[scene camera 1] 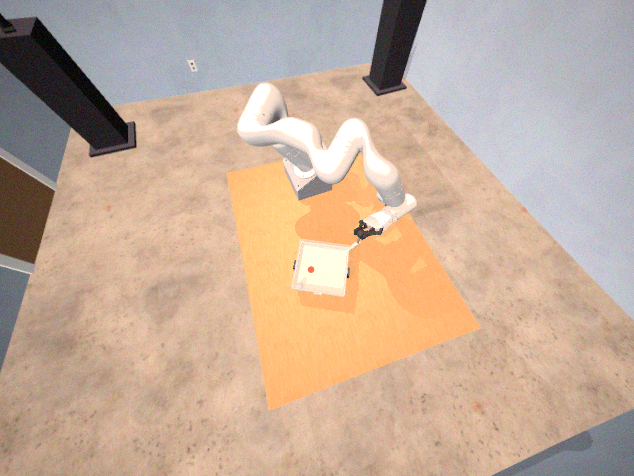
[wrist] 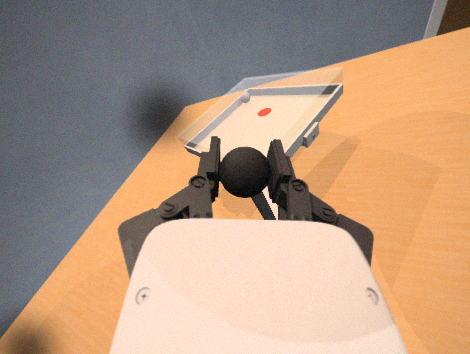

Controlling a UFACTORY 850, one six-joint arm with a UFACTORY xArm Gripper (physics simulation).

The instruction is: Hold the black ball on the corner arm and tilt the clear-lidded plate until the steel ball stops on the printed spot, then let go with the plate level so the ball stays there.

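My gripper [scene camera 1: 361, 230] [wrist: 244, 151] is shut on the black ball [wrist: 244, 172], which sits between the two fingertips on its dark stem. In the scene view the corner arm [scene camera 1: 354, 245] runs from the plate's corner up to the gripper. The clear-lidded plate [scene camera 1: 320, 293] [wrist: 320, 111] has light walls and a pale floor. The red printed spot [scene camera 1: 310, 269] [wrist: 264, 112] is left of the plate's middle in the scene view. The steel ball [scene camera 1: 300, 285] [wrist: 245, 97] lies in the corner opposite the arm, apart from the spot. How far the plate tilts is hard to tell.
The plate stands over an orange wooden table top [scene camera 1: 317, 348] [wrist: 415, 150]. The robot's base [scene camera 1: 313, 190] stands at the back of it. Dark pillars [scene camera 1: 76, 92] [scene camera 1: 394, 46] stand farther off near the blue walls.
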